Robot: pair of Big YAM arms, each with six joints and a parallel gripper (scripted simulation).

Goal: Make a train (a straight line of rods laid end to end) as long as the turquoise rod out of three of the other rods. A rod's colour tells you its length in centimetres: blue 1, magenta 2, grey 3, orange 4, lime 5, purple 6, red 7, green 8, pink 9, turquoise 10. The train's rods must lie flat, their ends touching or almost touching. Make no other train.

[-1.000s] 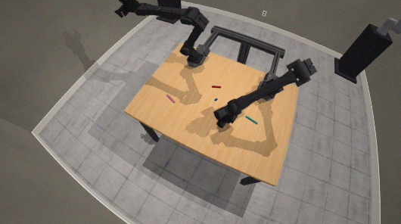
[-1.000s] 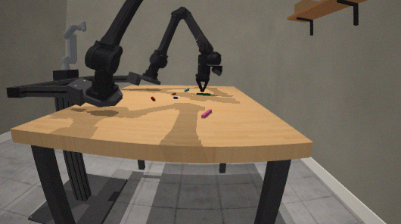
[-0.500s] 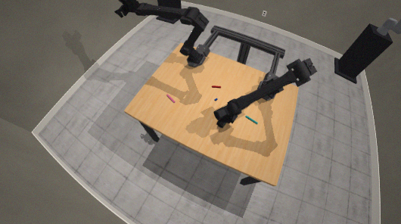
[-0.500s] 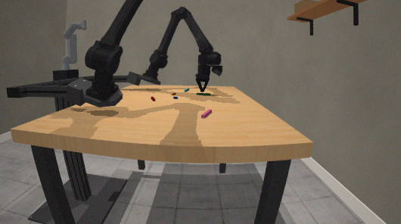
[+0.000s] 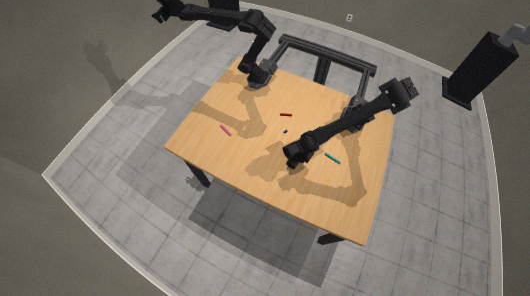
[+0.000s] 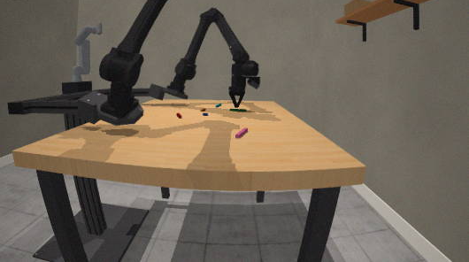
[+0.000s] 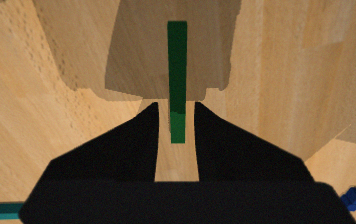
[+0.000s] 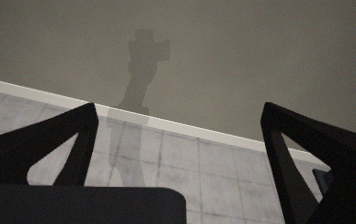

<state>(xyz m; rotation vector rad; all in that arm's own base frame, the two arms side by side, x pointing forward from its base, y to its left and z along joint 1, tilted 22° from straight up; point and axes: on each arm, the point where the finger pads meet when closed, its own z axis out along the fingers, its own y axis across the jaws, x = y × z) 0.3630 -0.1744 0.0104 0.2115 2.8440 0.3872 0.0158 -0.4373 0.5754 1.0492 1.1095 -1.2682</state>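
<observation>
Now: left hand 2 cm above the green rod and 1 cm short of it. From my left hand the other things lie so: red rod 23 cm behind, 19 cm to the right, 2 cm below; turquoise rod 15 cm to the left, 10 cm behind, 2 cm below; orange rod 16 cm behind, 3 cm to the right, 2 cm below.
</observation>
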